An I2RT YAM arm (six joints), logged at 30 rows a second.
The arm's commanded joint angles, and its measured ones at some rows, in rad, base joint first. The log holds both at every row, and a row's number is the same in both.
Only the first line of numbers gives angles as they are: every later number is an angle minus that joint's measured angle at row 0.
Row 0, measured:
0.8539, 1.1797, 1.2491, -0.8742, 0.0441, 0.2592
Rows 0 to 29, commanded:
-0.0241, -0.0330, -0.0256, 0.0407, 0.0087, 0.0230
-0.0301, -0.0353, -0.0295, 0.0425, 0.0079, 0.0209
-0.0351, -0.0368, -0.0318, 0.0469, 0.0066, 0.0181
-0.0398, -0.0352, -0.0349, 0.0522, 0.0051, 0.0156
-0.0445, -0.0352, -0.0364, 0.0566, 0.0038, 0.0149
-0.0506, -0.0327, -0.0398, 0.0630, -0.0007, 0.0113
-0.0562, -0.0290, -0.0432, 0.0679, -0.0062, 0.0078
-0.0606, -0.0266, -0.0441, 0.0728, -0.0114, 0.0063
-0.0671, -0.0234, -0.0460, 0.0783, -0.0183, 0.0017
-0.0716, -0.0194, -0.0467, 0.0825, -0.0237, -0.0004
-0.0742, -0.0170, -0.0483, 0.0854, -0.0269, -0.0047
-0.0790, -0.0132, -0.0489, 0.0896, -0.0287, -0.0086
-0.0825, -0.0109, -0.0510, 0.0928, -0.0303, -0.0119
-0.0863, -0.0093, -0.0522, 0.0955, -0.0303, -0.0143
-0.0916, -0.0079, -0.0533, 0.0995, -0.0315, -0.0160
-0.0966, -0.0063, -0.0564, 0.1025, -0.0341, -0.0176
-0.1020, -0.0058, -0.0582, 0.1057, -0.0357, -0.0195
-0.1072, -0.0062, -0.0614, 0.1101, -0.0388, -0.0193
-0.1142, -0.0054, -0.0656, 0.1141, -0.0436, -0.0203
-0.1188, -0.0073, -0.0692, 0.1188, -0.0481, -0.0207
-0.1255, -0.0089, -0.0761, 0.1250, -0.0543, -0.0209
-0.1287, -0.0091, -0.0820, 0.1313, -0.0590, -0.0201
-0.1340, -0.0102, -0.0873, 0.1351, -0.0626, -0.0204
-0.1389, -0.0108, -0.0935, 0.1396, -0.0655, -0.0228
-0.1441, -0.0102, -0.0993, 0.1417, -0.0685, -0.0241
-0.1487, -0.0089, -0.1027, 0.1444, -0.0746, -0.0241
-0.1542, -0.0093, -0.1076, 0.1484, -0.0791, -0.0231
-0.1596, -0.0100, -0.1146, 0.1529, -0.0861, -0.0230
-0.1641, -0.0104, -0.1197, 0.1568, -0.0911, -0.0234
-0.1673, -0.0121, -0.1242, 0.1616, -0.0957, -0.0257
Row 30, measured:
-0.1556, -0.0126, -0.1098, 0.1317, -0.0649, -0.0118
